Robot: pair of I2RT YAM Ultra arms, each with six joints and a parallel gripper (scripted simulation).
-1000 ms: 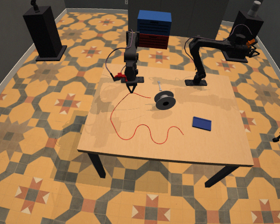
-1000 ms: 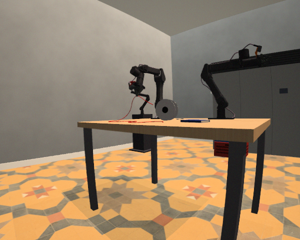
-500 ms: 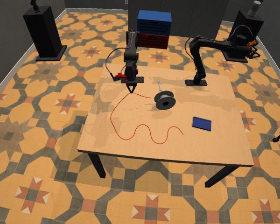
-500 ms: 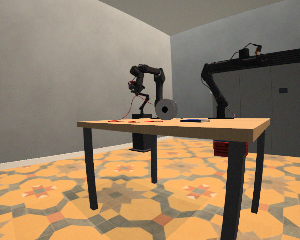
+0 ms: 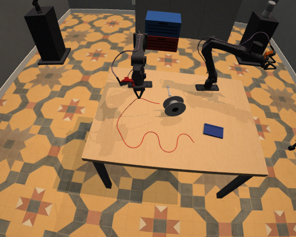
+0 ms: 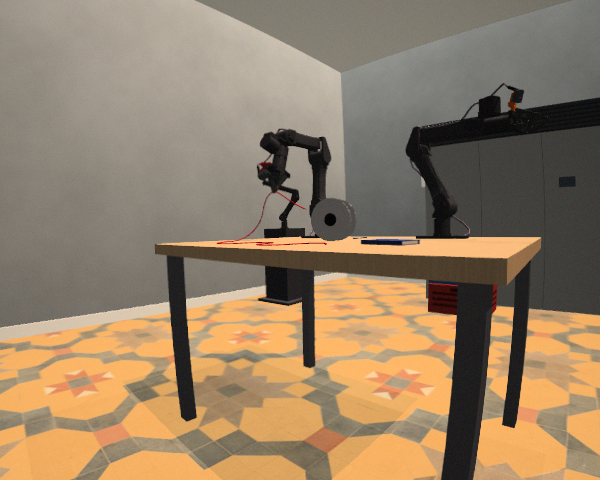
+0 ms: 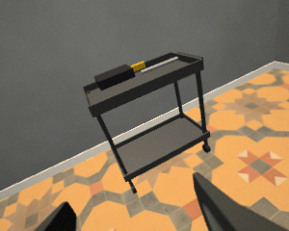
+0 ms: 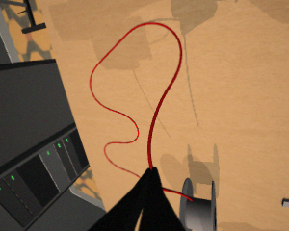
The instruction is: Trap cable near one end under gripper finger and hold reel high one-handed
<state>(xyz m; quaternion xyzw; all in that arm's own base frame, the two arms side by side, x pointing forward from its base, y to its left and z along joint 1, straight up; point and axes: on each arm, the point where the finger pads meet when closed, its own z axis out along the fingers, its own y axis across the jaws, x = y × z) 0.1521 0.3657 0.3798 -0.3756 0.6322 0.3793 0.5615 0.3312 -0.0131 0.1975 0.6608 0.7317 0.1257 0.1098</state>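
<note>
Right now my left hand is 16 cm short of the grey reel, 69 cm to the left of it and 30 cm above it. Also, from my left hand: grey wrench (6 cm behind, 71 cm to the right, 38 cm below).
Now: right hand 40 mm past the grey reel, 240 mm to the right of it and 120 mm above it. From my right hand the other things lie so: grey wrench: 270 mm behind, 230 mm to the left, 190 mm below.
</note>
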